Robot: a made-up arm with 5 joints.
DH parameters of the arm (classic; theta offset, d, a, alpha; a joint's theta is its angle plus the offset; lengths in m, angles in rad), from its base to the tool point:
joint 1: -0.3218 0 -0.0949 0
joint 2: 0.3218 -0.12 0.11 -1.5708
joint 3: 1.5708 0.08 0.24 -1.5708
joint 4: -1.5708 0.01 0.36 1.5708
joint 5: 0.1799 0 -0.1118 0
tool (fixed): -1.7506 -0.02 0 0
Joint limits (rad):
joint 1: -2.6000..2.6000
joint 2: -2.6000..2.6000
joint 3: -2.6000..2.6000
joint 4: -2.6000..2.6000
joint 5: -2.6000..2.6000
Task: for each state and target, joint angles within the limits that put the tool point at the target. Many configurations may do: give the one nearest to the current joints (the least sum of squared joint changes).
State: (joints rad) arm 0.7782 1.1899 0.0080 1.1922 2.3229
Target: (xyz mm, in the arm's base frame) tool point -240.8 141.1 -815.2
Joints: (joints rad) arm 0.6276 1.0943 -0.0588 1.4338 2.5042
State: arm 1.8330 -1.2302 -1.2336 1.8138 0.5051
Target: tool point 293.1 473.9 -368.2
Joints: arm 2.1712 -1.1455 -0.9521 1.5561 1.0300
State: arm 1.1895 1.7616 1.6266 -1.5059 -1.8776
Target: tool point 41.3 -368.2 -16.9
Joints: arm 1.8566 2.2939 1.7477 -1.3159 -1.5128
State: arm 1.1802 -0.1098 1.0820 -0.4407 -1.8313
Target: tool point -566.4 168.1 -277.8
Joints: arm 0.8354 -0.0895 0.8110 0.1945 -2.2934
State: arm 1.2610 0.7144 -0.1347 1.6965 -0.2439
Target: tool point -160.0 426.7 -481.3
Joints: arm 0.7564 0.7725 -0.6844 1.4439 0.3365
